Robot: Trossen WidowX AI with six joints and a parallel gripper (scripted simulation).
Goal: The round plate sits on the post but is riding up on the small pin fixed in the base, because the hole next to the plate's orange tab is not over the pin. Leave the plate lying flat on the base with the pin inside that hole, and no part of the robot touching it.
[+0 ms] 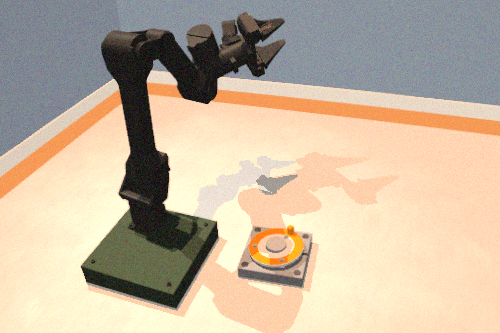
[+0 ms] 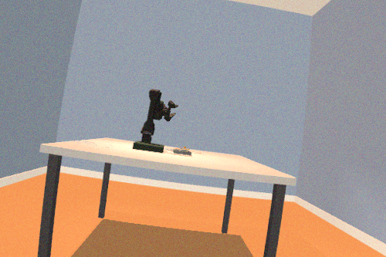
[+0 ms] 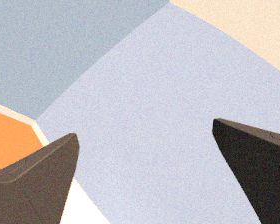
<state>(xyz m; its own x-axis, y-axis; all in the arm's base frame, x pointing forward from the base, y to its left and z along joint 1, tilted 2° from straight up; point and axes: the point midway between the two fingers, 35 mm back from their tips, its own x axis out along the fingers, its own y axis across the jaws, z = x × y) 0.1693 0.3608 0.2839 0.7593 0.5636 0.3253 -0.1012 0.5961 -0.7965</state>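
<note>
My gripper tip is 7 cm short of the base, 37 cm to the left of it and 32 cm above it.
</note>
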